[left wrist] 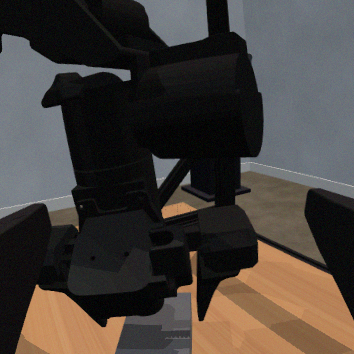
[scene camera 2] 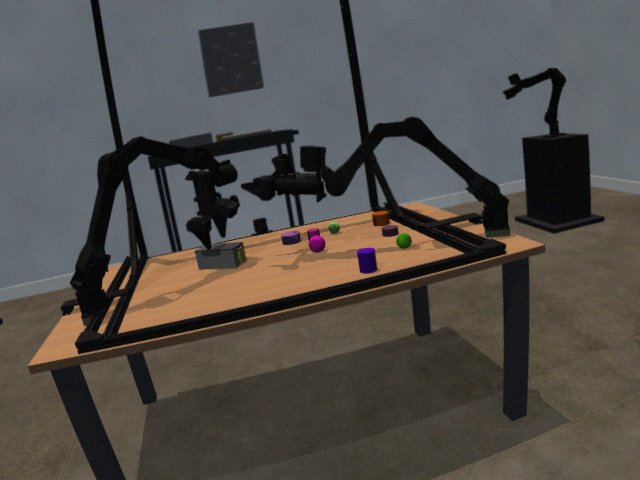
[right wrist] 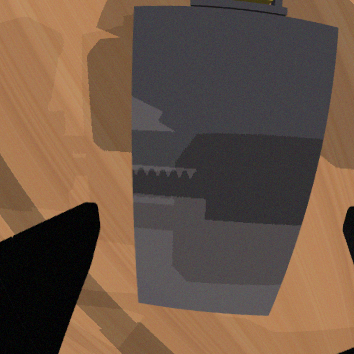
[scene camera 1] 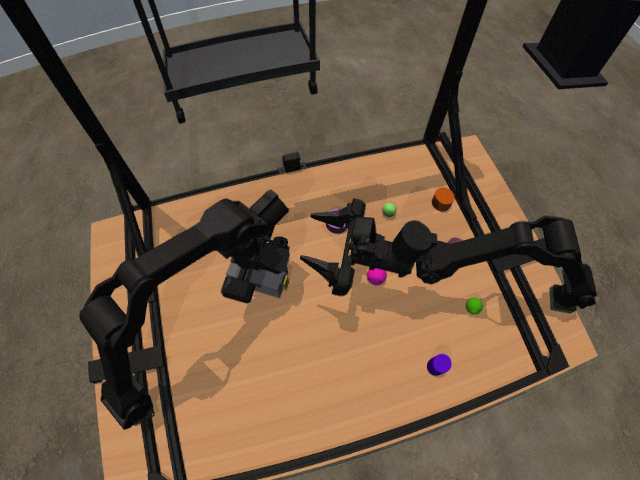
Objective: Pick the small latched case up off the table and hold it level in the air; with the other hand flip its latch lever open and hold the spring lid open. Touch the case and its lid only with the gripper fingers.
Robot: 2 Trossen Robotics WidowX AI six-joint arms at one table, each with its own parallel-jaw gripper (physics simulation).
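Pixels of known places: left gripper, fingertip midpoint: point(left wrist: 178, 210) point(scene camera 2: 247, 183) point(scene camera 1: 305, 235); right gripper, fingertip midpoint: point(left wrist: 151, 322) point(scene camera 2: 216, 243) point(right wrist: 229, 218) point(scene camera 1: 254, 268); left arm's base, link origin: point(scene camera 2: 496, 226) point(scene camera 1: 564, 298); right arm's base, link origin: point(scene camera 2: 94, 311) point(scene camera 1: 138, 407).
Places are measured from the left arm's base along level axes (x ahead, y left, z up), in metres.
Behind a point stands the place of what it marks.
Note:
The small grey case point(scene camera 1: 271, 283) {x 0.740, y 0.122, z 0.039 m} point(scene camera 2: 218, 259) {x 0.775, y 0.130, z 0.009 m} point(left wrist: 175, 306) {x 0.821, y 0.076, z 0.039 m} point(right wrist: 225, 100) {x 0.749, y 0.098, z 0.039 m} lies flat on the table, lid shut. Its yellow latch point(scene camera 1: 285, 282) {x 0.711, y 0.108, z 0.028 m} point(scene camera 2: 241, 254) {x 0.711, y 0.106, z 0.012 m} point(right wrist: 255, 2) {x 0.717, y 0.107, z 0.039 m} is at the end facing the left arm. My right gripper point(scene camera 2: 216, 241) {x 0.787, y 0.100, z 0.049 m} point(left wrist: 151, 322) {x 0.787, y 0.100, z 0.049 m} point(right wrist: 229, 218) {x 0.787, y 0.100, z 0.049 m} is open and points down over the case, near lid height. In the right wrist view its fingers stand on either side of the case, apart from it. In scene camera 1 its fingertips are hidden. My left gripper point(scene camera 1: 306, 236) {x 0.668, y 0.071, z 0.207 m} point(scene camera 2: 245, 186) {x 0.668, y 0.071, z 0.207 m} point(left wrist: 178, 210) {x 0.668, y 0.071, z 0.207 m} is open, empty and raised, pointing toward the right arm.
A magenta ball point(scene camera 1: 376, 275) {x 0.508, y 0.046, z 0.027 m} point(scene camera 2: 316, 243) {x 0.501, y 0.058, z 0.012 m}, a purple disc point(scene camera 1: 337, 225) point(scene camera 2: 290, 237) {x 0.619, y -0.068, z 0.004 m} and a light green ball point(scene camera 1: 389, 209) {x 0.500, y -0.148, z 0.016 m} lie near or below the left gripper. A green ball point(scene camera 1: 474, 305) {x 0.263, y 0.073, z 0.021 m}, blue cylinder point(scene camera 1: 439, 364) {x 0.339, y 0.228, z 0.031 m} and orange cylinder point(scene camera 1: 443, 198) {x 0.358, y -0.216, z 0.019 m} lie farther right. Black frame posts flank the table.

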